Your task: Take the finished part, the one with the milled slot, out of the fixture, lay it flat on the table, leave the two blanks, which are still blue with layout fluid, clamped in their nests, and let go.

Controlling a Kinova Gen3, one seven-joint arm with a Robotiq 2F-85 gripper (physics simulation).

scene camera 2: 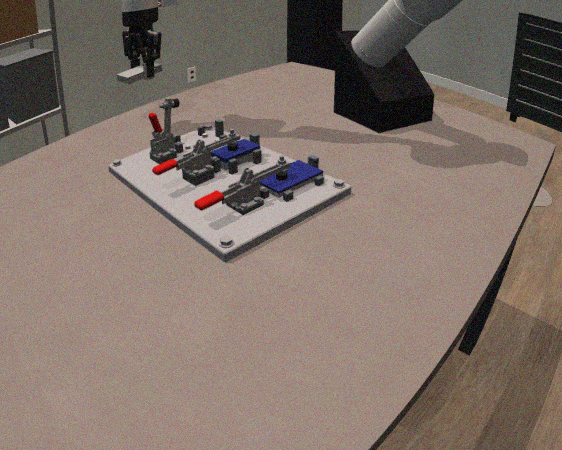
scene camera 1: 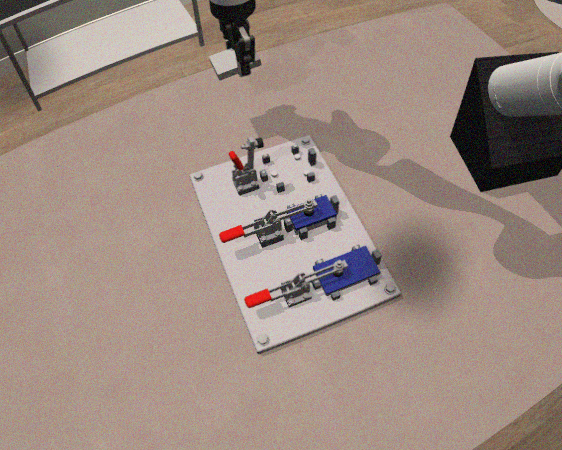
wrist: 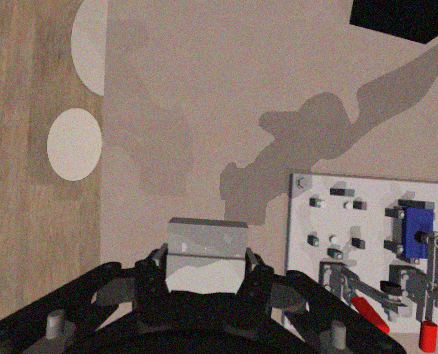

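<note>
My gripper is shut on the finished part, a pale grey block held roughly level in the air, beyond the open-clamp end of the fixture plate. Its milled slot cannot be made out clearly. The near nest in the wrist view is empty, and its clamp stands raised. One blue blank sits clamped in the middle nest. The other blue blank sits clamped in the end nest.
The table extends around the plate; its edge runs along the left in the wrist view. The black robot base stands at the right. A metal shelf unit stands beyond the table.
</note>
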